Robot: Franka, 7 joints.
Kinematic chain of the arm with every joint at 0, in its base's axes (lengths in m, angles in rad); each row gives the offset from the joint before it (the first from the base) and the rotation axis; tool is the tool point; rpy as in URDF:
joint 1: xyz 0 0 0.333 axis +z
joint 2: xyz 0 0 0 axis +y
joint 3: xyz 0 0 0.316 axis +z
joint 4: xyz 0.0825 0 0 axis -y
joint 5: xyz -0.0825 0 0.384 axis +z
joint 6: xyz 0 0 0 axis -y
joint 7: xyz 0.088 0 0 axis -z
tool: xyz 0 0 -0.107 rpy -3.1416 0 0
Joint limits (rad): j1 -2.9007..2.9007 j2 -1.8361..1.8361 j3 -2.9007..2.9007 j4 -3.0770..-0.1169 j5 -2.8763..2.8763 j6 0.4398..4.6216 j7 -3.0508..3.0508
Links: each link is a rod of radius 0.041 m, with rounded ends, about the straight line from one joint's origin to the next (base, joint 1, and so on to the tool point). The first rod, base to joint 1, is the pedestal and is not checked.
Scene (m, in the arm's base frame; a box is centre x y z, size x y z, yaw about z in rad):
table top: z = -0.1
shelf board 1: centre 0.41 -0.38 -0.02 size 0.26 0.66 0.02 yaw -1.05
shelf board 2: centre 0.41 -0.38 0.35 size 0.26 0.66 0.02 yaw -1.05
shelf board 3: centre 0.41 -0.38 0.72 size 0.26 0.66 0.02 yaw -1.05
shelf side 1: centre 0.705 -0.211 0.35 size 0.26 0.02 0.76 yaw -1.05
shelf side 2: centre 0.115 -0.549 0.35 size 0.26 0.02 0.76 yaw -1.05
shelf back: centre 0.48 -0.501 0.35 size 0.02 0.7 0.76 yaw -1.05
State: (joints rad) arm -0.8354 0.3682 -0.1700 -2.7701 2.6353 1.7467 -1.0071
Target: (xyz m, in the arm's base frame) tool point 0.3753 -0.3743 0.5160
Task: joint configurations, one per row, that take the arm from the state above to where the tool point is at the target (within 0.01 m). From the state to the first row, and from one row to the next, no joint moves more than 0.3 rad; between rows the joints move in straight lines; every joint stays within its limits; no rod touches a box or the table.
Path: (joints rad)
1: -0.6738 0.1353 -0.0059 -2.8724 2.4315 1.8781 -1.1032
2: -0.5122 -0.0975 0.1582 -2.9747 2.2276 2.0095 -1.1994
3: -0.3506 -0.3304 0.3223 -3.0770 2.0238 2.1409 -1.2955
4: -0.4732 -0.4699 0.1853 -3.0242 2.1966 1.9020 -1.1994
5: -0.5958 -0.6094 0.0483 -2.9715 2.3695 1.6631 -1.1032
6: -0.7183 -0.7489 -0.0886 -2.9187 2.5424 1.4242 -1.0071
7: -0.7354 -0.5431 -0.0927 -2.7233 2.5805 1.4900 -1.0071
8: -0.7525 -0.3374 -0.0968 -2.5279 2.6187 1.5558 -1.0071
9: -0.7696 -0.1316 -0.1009 -2.3324 2.6568 1.6216 -1.0071

